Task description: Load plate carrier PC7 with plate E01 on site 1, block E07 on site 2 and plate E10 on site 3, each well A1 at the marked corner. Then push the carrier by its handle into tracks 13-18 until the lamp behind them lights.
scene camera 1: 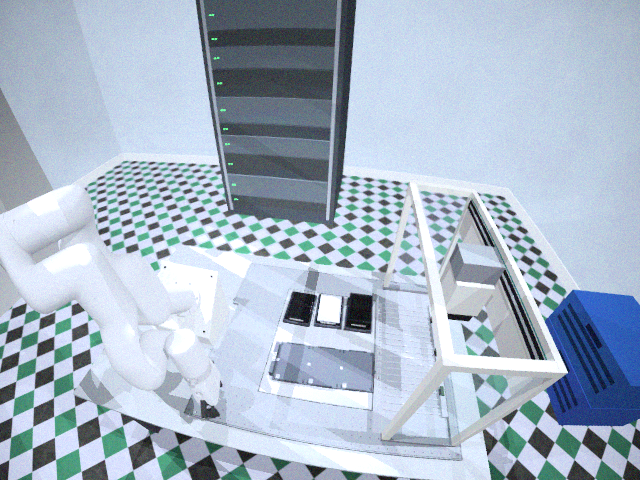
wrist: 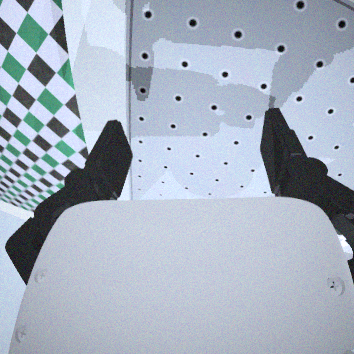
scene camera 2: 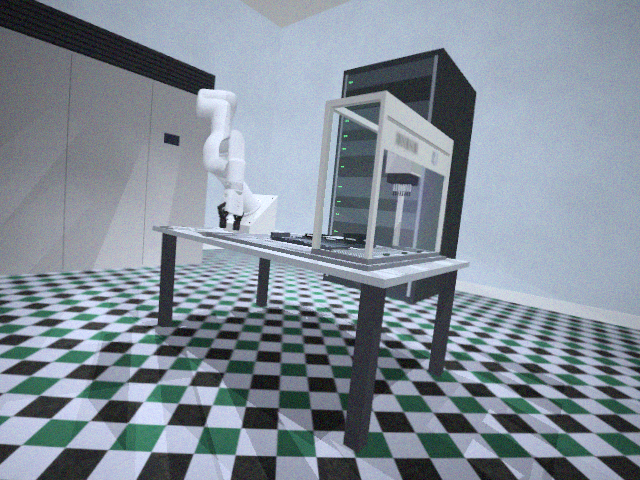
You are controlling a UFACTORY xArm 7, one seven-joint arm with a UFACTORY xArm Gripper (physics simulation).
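Seen in the pictures: gripper, fingertip midpoint: (scene camera 1: 216, 400) (wrist: 192, 131) (scene camera 2: 229, 229); arm's base, link origin: (scene camera 1: 184, 297) (scene camera 2: 250, 208).
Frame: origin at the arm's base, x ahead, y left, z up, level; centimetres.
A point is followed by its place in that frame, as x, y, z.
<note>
The dark grey plate carrier (scene camera 1: 325, 360) {49.5, -11.0, -10.8} lies empty on a white panel in the middle of the table in the first scene view. Behind it stand a black piece (scene camera 1: 299, 308) {38.8, 7.7, -9.3} at left, a white one (scene camera 1: 329, 308) {49.6, 8.8, -9.2} in the middle and a black one (scene camera 1: 359, 311) {60.2, 6.6, -6.8} at right; their labels and A1 corners cannot be read. The tracks (scene camera 1: 405, 330) {77.5, 3.0, -11.7} lie to the right, under the frame. The lamp cannot be made out. My gripper (scene camera 1: 202, 409) (scene camera 2: 230, 227) {19.1, -28.8, -9.3} (wrist: 192, 131) {19.1, -28.8, -9.3} is open and empty, low over the front left of the perforated board (wrist: 210, 90) {17.6, -28.2, -11.8}, left of the carrier and apart from it.
A white-framed enclosure (scene camera 1: 438, 330) {66.9, -28.1, 36.1} (scene camera 2: 377, 175) {87.5, -35.7, 13.1} stands over the right end of the table (scene camera 2: 413, 272) {97.6, -26.0, -13.1}. A pipetting head (scene camera 2: 402, 179) hangs inside it. A white box (scene camera 1: 204, 289) {7.6, 2.2, 2.9} is by the arm's base. A dark rack (scene camera 1: 334, 129) stands behind, and a blue unit (scene camera 1: 599, 356) at right.
</note>
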